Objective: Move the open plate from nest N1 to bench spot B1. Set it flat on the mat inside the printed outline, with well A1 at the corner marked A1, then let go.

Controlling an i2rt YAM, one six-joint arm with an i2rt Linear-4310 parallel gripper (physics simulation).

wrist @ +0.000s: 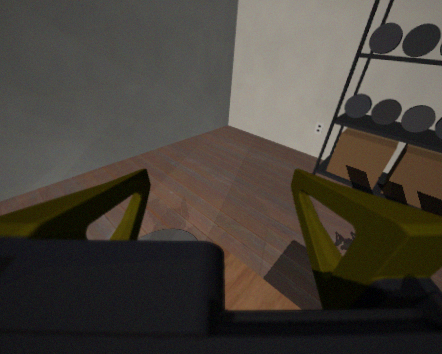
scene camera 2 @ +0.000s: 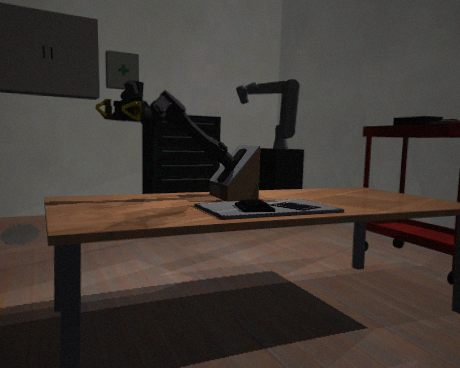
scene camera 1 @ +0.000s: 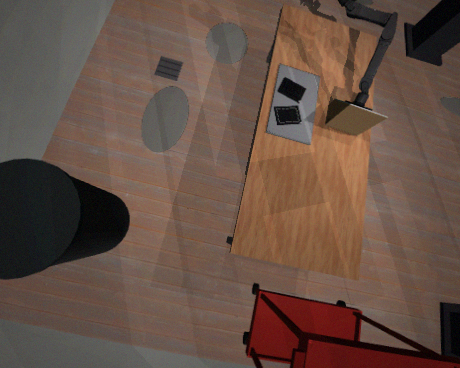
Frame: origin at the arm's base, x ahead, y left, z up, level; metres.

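Where they show: gripper, fingertip midpoint: (wrist: pixel 220 177) (scene camera 2: pixel 108 107); arm's base, origin of the base link: (scene camera 2: pixel 232 165) (scene camera 1: pixel 357 106).
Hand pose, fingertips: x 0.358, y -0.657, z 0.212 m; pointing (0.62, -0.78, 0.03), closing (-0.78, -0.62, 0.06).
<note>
Each offset is from my fingertips to the top centre of the thing. "*": to the spot under its first point. Level surfaces: height alone.
A grey mat {0.356 m down} (scene camera 1: pixel 310 100) (scene camera 2: pixel 220 210) lies on the wooden table. A low black block {0.021 m ahead, 0.548 m left, 0.328 m down} (scene camera 1: pixel 292 89) (scene camera 2: pixel 254 205) stands on it at the position of a nest; the open plate and nest N1 are too dark to tell apart there. Beside it, a flat dark rectangle with a pale printed border {* 0.034 m ahead, 0.740 m left, 0.352 m down} (scene camera 1: pixel 287 115) (scene camera 2: pixel 298 206) looks like the outline of spot B1; its A1 mark is unreadable. My gripper (scene camera 2: pixel 109 108) (wrist: pixel 220 177) is open and empty, high up and well to the left of the mat in scene camera 2. Its fingers do not show clearly in scene camera 1.
My arm rises from a slanted pedestal (scene camera 1: pixel 355 120) (scene camera 2: pixel 247 175) beside the mat. A red cart (scene camera 1: pixel 280 320) (scene camera 2: pixel 425 131) stands past one table end. Another arm (scene camera 2: pixel 290 107) stands behind the table. A shelf rack (wrist: pixel 400 59) shows in the wrist view.
</note>
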